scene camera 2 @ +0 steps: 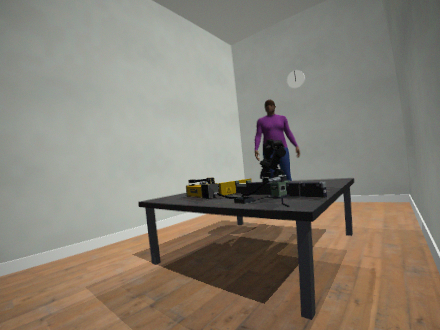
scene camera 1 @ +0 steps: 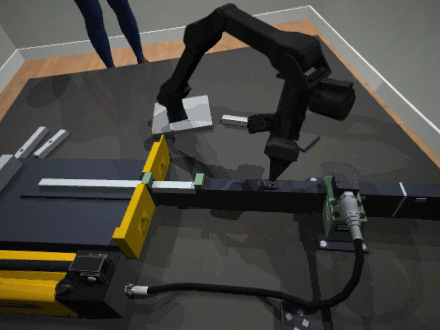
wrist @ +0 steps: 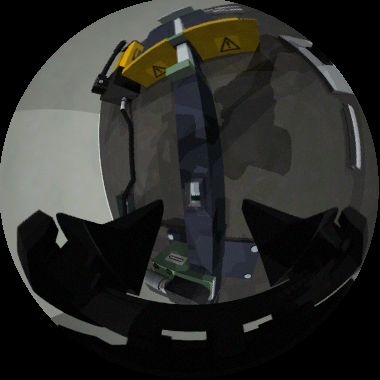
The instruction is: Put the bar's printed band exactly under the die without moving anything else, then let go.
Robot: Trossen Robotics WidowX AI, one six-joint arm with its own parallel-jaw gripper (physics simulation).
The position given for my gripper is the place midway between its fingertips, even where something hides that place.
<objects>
My gripper (scene camera 1: 272, 174) is open, holding nothing. Also in view: a bar (scene camera 1: 44, 183).
</objects>
